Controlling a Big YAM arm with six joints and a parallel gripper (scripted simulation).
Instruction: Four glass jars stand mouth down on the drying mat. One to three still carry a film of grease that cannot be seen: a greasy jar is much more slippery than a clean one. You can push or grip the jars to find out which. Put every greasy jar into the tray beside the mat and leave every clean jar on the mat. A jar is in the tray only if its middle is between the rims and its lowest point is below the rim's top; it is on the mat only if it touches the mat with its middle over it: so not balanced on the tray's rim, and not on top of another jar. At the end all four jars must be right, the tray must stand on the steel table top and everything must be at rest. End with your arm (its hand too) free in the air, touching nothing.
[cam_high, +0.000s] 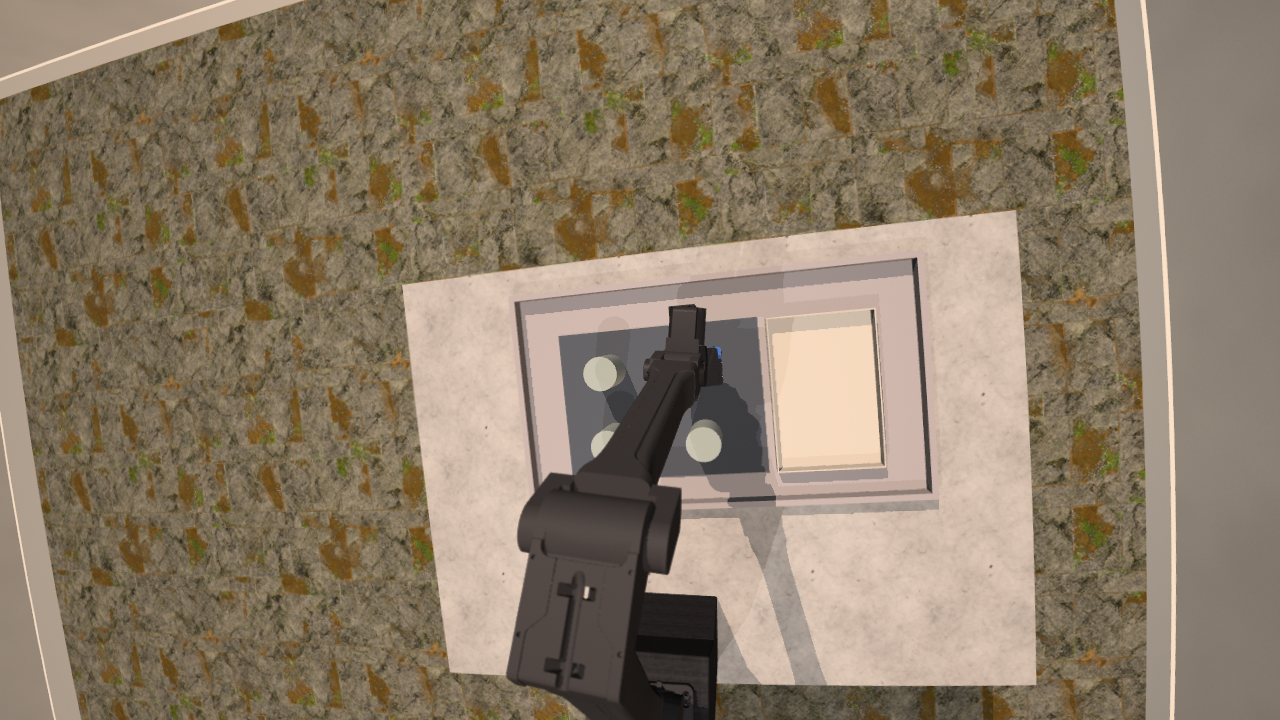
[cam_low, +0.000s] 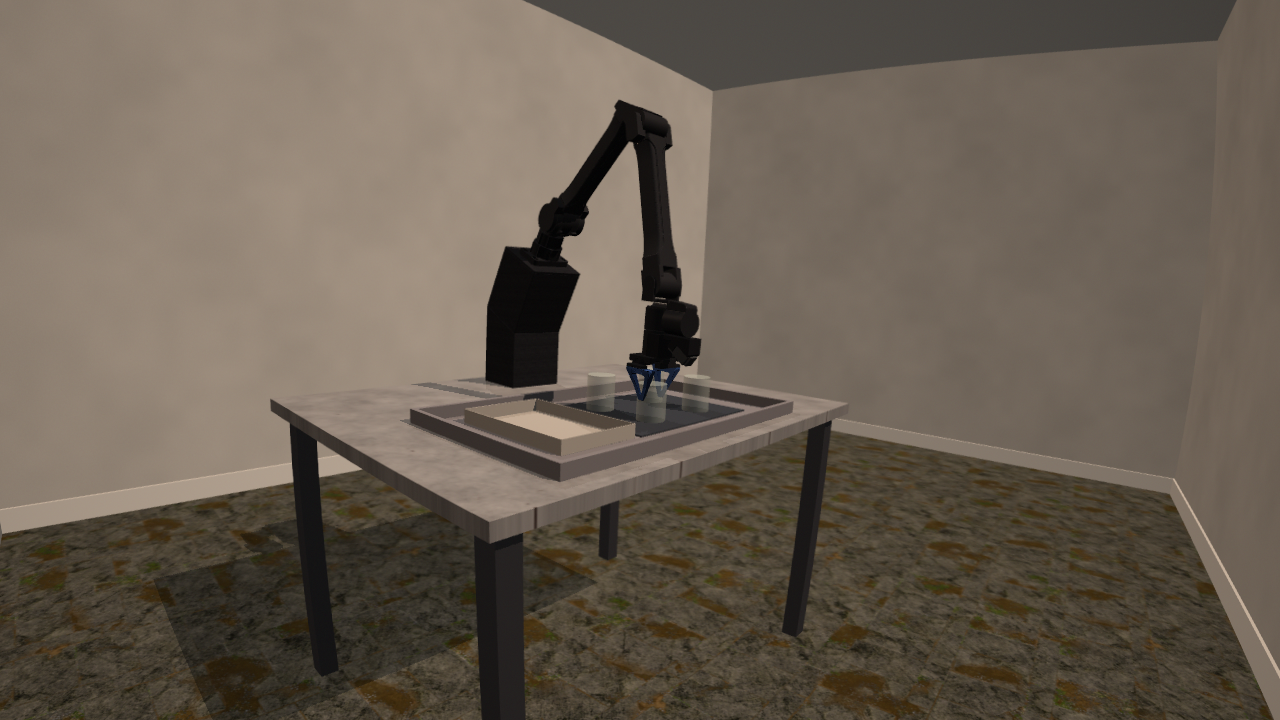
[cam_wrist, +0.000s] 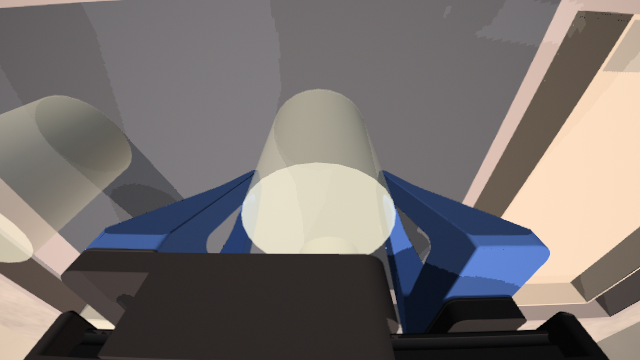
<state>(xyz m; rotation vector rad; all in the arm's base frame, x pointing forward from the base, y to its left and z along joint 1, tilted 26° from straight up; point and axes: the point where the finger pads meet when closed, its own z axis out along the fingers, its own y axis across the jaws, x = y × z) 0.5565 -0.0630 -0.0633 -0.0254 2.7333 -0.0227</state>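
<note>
Right now my hand is 250 mm to the left of the cream tray, 60 mm past it and 50 mm above it. Round my hand: dark grey mat: 70 mm to the left, 70 mm behind, 60 mm below.
</note>
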